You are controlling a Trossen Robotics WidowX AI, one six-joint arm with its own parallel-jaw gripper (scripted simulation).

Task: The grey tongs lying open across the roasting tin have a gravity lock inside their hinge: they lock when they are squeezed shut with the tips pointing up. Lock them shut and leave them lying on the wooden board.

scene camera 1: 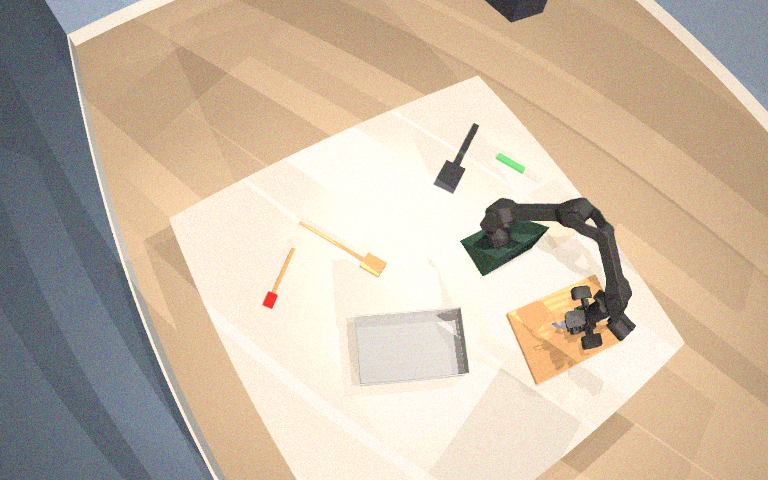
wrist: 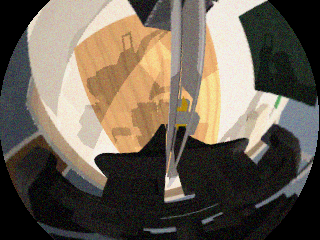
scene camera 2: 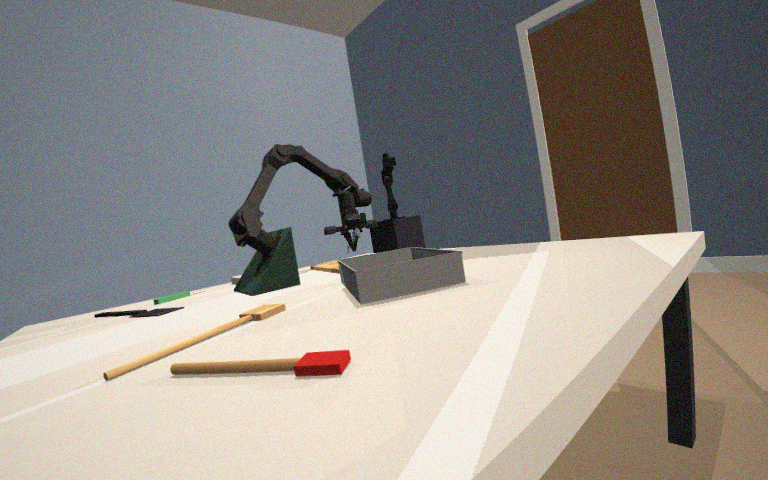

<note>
In view: my gripper [scene camera 1: 574,323], a wooden spatula [scene camera 2: 264,311], a black spatula [scene camera 1: 450,174] and a red-headed spatula [scene camera 2: 335,362].
My gripper also shows in the wrist view [wrist: 165,127] and in scene camera 2 [scene camera 2: 354,251]. The wrist view misses the wooden spatula: it is out of frame. The wrist view misses the red-headed spatula: it is out of frame.
</note>
